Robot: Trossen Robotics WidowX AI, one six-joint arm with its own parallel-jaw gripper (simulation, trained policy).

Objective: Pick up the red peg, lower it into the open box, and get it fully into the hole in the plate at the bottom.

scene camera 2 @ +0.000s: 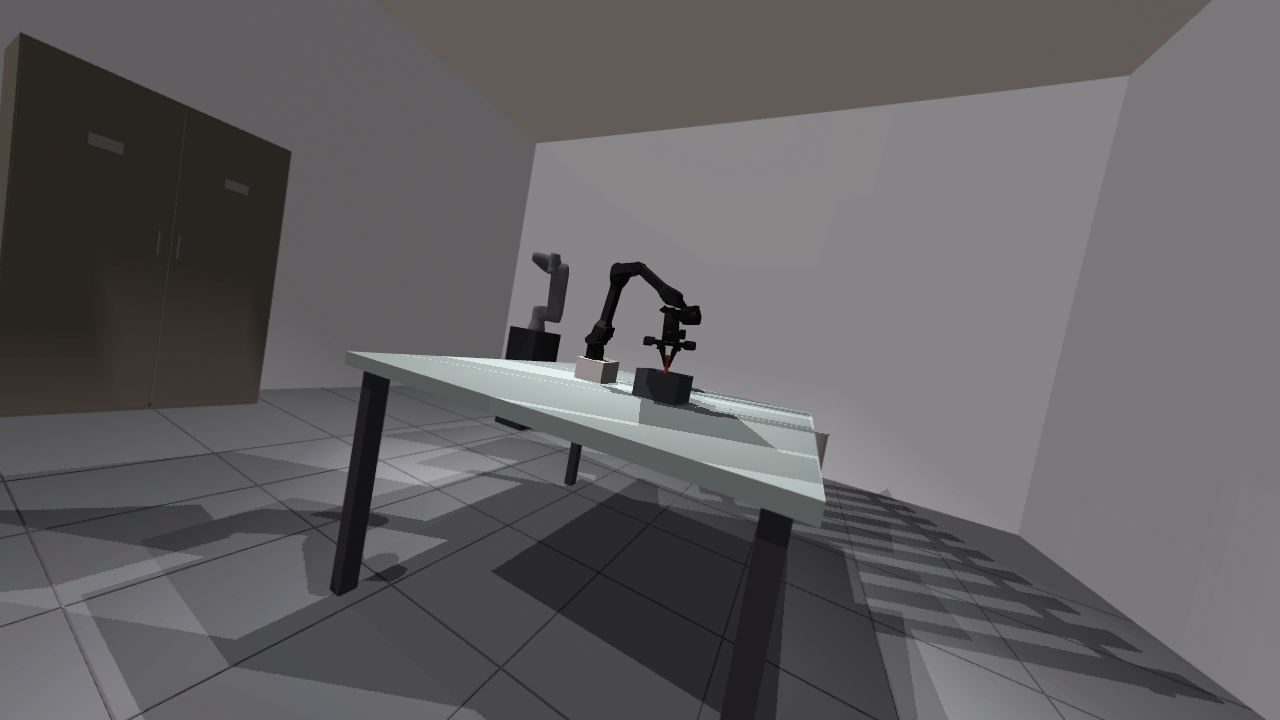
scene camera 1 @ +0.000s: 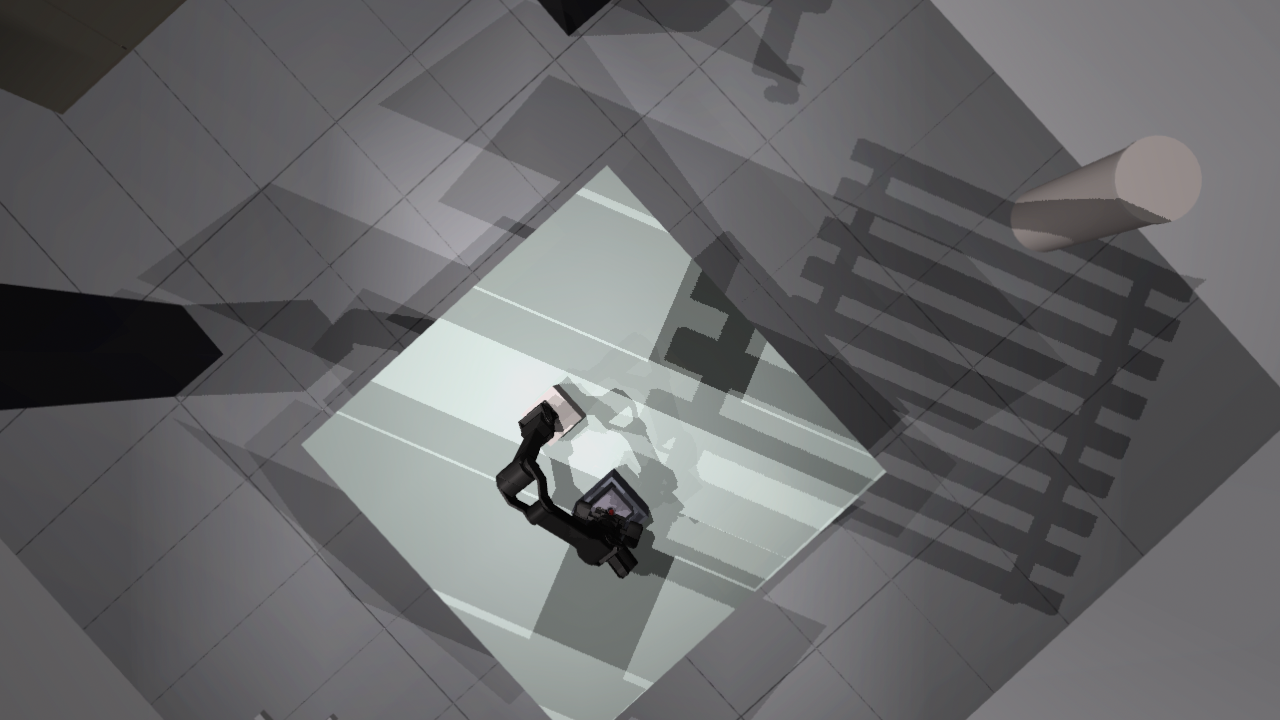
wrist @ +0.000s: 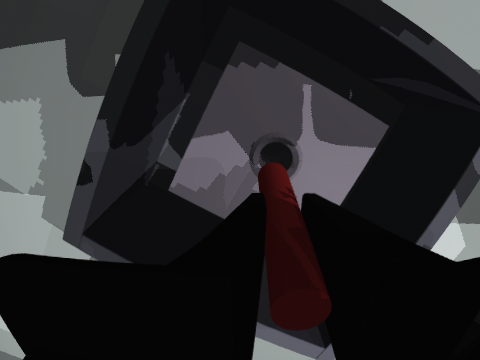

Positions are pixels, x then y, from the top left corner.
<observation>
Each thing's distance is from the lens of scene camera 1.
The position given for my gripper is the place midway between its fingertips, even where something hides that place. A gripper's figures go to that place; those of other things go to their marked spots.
my gripper (scene camera 1: pixel 609 516): 1.29 m
dark box (scene camera 1: pixel 639 514): 1.36 m
grey plate (scene camera 1: pixel 611 499): 1.33 m
</observation>
